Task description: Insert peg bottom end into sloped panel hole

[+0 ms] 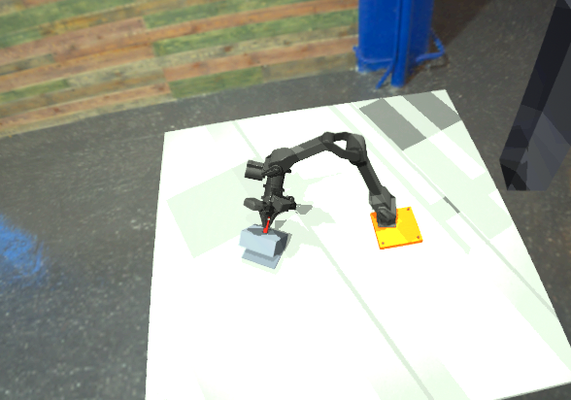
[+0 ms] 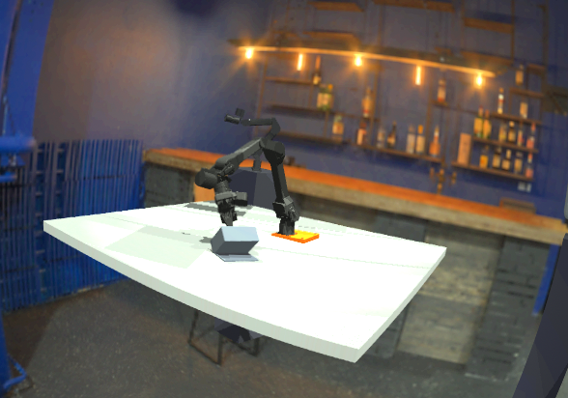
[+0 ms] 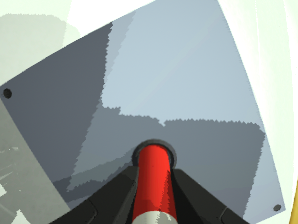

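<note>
My gripper tip is 10 mm to the left of the red peg and 10 mm below it. Also, from my gripper tip: sloped panel 30 mm to the left, 30 mm below, 10 mm ahead.
</note>
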